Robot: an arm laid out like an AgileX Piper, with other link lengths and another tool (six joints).
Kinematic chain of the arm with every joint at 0, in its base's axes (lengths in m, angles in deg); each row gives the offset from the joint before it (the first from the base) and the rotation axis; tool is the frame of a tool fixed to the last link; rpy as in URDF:
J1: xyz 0 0 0.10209 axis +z
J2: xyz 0 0 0 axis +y
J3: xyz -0.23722 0 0.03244 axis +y
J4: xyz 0.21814 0 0.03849 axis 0.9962 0 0.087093
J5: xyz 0 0 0 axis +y
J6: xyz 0.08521 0 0.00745 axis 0.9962 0 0.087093
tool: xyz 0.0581 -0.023 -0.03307 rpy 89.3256 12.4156 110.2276
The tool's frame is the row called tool.
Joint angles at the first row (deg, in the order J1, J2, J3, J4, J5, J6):
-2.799 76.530 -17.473 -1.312 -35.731 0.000
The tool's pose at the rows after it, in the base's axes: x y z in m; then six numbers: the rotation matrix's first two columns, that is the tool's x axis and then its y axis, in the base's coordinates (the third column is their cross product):
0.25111 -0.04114 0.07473 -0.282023 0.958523 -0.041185 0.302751 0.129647 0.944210
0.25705 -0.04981 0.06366 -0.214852 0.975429 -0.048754 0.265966 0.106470 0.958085
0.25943 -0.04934 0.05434 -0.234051 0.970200 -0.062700 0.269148 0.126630 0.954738
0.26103 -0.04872 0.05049 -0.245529 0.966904 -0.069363 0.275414 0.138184 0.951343
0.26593 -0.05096 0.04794 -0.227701 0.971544 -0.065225 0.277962 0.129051 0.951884
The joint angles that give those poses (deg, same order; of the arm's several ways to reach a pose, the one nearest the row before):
-2.799 85.692 -17.451 4.477 -46.396 0.000
-3.065 92.746 -17.397 7.936 -56.235 0.000
-3.331 96.627 -17.403 6.345 -59.861 0.000
-3.332 98.127 -17.714 5.731 -60.647 -0.307
-3.330 99.796 -19.109 6.815 -60.902 -0.308

